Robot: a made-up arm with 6 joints. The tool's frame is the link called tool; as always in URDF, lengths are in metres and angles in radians.
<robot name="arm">
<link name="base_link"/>
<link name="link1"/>
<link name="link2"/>
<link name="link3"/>
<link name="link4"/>
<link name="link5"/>
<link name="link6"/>
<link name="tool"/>
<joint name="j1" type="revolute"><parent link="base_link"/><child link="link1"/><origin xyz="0 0 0.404" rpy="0 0 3.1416"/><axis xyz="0 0 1"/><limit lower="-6.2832" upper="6.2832"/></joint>
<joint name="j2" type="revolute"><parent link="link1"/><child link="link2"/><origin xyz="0 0 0" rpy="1.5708 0 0"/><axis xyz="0 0 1"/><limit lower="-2.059" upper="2.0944"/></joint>
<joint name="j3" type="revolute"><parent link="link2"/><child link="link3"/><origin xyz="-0.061 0.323 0" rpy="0 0 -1.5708"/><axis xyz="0 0 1"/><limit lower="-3.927" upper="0.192"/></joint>
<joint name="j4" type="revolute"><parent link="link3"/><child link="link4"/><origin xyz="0.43 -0.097 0" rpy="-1.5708 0 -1.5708"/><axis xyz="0 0 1"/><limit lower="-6.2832" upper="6.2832"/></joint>
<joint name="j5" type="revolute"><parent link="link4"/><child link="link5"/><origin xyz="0 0 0" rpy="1.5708 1.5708 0"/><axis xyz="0 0 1"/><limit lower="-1.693" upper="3.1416"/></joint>
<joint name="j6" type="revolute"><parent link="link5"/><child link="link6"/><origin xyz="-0.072 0.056 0" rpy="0 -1.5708 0"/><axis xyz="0 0 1"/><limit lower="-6.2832" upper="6.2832"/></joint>
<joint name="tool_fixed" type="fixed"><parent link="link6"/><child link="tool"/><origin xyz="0 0 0" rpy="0 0 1.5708"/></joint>
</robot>
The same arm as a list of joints. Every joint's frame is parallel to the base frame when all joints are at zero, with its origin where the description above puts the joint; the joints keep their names.
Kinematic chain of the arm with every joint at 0, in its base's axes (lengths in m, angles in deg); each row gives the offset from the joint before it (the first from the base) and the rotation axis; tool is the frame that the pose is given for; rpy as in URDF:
j1: xyz 0.0000 0.0000 0.4040 axis +z
j2: xyz 0.0000 0.0000 0.0000 axis +y
j3: xyz 0.0610 0.0000 0.3230 axis +y
j4: xyz 0.0970 0.0000 -0.4300 axis -z
j5: xyz 0.0000 0.0000 0.0000 axis +y
j6: xyz 0.0560 0.0000 -0.0720 axis -z
tool: xyz 0.0000 0.0000 0.0000 rpy 180.00 0.00 0.00
Joint limits (deg, base to tool): -360.00..360.00 -117.97..120.00 -225.00..11.00 -360.00..360.00 -97.00..180.00 -360.00..360.00

